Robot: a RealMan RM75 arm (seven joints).
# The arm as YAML. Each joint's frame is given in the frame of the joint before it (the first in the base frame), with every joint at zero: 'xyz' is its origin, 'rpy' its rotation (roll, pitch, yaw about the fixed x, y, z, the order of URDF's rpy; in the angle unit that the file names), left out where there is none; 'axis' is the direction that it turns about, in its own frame. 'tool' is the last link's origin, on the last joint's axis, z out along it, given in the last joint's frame.
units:
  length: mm
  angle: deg
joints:
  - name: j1
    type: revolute
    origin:
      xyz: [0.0, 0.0, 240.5]
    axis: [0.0, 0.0, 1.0]
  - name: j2
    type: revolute
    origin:
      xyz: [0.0, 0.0, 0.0]
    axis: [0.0, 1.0, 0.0]
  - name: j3
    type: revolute
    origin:
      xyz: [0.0, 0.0, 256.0]
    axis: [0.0, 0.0, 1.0]
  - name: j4
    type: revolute
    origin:
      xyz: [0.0, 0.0, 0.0]
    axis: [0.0, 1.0, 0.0]
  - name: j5
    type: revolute
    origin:
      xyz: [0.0, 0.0, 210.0]
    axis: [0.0, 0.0, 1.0]
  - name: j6
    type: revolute
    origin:
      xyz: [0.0, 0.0, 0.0]
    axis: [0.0, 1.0, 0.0]
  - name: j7
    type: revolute
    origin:
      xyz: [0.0, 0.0, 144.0]
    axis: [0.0, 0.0, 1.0]
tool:
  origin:
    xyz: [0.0, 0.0, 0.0]
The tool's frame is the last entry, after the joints.
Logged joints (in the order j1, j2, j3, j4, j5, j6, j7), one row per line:
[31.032 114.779 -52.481 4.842 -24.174 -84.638 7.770]
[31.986 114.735 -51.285 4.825 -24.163 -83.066 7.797]
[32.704 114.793 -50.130 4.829 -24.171 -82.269 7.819]
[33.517 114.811 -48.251 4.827 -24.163 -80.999 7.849]
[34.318 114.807 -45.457 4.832 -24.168 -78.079 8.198]
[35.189 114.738 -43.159 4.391 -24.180 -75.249 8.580]
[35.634 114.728 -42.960 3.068 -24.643 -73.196 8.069]
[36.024 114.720 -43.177 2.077 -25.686 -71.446 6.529]
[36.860 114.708 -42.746 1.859 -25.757 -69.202 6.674]
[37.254 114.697 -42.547 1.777 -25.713 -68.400 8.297]
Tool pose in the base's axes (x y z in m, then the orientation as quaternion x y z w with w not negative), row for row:
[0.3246 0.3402 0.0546 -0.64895 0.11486 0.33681 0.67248]
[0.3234 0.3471 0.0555 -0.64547 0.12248 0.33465 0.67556]
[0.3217 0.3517 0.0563 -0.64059 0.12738 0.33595 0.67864]
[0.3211 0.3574 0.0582 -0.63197 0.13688 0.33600 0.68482]
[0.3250 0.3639 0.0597 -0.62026 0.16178 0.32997 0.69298]
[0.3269 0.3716 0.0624 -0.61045 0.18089 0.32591 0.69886]
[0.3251 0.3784 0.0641 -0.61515 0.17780 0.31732 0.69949]
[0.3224 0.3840 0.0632 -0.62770 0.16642 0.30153 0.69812]
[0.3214 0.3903 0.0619 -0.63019 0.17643 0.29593 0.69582]
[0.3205 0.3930 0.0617 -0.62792 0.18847 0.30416 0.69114]
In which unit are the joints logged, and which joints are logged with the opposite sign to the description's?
The joints are logged in degrees. Opposite sign: none.
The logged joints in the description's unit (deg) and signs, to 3 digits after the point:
[31.032 114.779 -52.481 4.842 -24.174 -84.638 7.770]
[31.986 114.735 -51.285 4.825 -24.163 -83.066 7.797]
[32.704 114.793 -50.130 4.829 -24.171 -82.269 7.819]
[33.517 114.811 -48.251 4.827 -24.163 -80.999 7.849]
[34.318 114.807 -45.457 4.832 -24.168 -78.079 8.198]
[35.189 114.738 -43.159 4.391 -24.180 -75.249 8.580]
[35.634 114.728 -42.960 3.068 -24.643 -73.196 8.069]
[36.024 114.720 -43.177 2.077 -25.686 -71.446 6.529]
[36.860 114.708 -42.746 1.859 -25.757 -69.202 6.674]
[37.254 114.697 -42.547 1.777 -25.713 -68.400 8.297]

